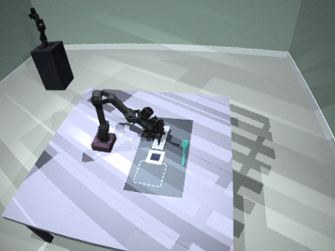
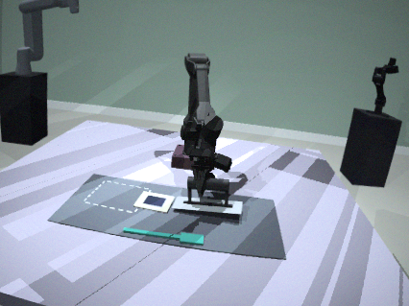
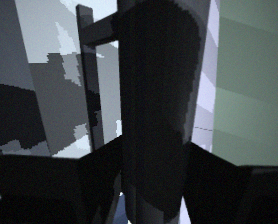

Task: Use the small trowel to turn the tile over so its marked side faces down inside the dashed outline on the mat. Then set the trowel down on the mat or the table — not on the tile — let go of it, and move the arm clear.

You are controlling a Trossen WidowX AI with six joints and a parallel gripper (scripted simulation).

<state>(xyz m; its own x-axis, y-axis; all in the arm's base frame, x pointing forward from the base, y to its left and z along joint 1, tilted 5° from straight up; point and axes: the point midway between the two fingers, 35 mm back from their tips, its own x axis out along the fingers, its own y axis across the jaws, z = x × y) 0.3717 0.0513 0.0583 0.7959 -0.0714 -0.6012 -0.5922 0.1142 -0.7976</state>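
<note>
My gripper tip is 7 cm to the left of the dark mat and 9 cm above it. From my gripper tip the other things lie so: tile: 4 cm behind, 13 cm to the right, 6 cm below; then teal flat tool: 14 cm ahead, 6 cm to the right, 6 cm below; then trowel: 3 cm behind, 1 cm below.
</note>
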